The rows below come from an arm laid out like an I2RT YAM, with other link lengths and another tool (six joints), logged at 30 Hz.
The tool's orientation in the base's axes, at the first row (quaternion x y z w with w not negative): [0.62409 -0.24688 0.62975 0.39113]
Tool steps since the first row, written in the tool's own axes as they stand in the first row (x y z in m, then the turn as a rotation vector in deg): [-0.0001 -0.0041 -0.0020 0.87 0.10 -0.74]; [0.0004 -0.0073 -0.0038 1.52 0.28 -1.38]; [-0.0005 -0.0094 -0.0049 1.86 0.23 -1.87]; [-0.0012 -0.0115 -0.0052 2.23 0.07 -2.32]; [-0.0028 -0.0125 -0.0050 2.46 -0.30 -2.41]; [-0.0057 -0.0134 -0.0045 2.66 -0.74 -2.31]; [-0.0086 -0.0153 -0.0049 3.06 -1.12 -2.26]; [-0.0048 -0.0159 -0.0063 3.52 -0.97 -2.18]
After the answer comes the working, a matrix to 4 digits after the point.
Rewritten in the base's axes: [0.0021 0.0039 -0.0010 -0.44 0.69 0.80]; [0.0036 0.0073 -0.0013 -0.91 1.22 1.40]; [0.0046 0.0092 -0.0026 -1.13 1.71 1.68]; [0.0060 0.0105 -0.0037 -1.24 2.23 1.97]; [0.0068 0.0106 -0.0055 -0.98 2.55 2.12]; [0.0076 0.0102 -0.0084 -0.55 2.76 2.24]; [0.0086 0.0111 -0.0116 -0.18 3.01 2.57]; [0.0086 0.0132 -0.0081 -0.22 2.95 3.06]
The tool's axes in the first row as the columns of a matrix, in the base's axes (rounded; the answer above uses it unrounded):
[0.0849 -0.8008 0.5929]
[0.1845 -0.5721 -0.7991]
[0.9792 0.1773 0.0991]

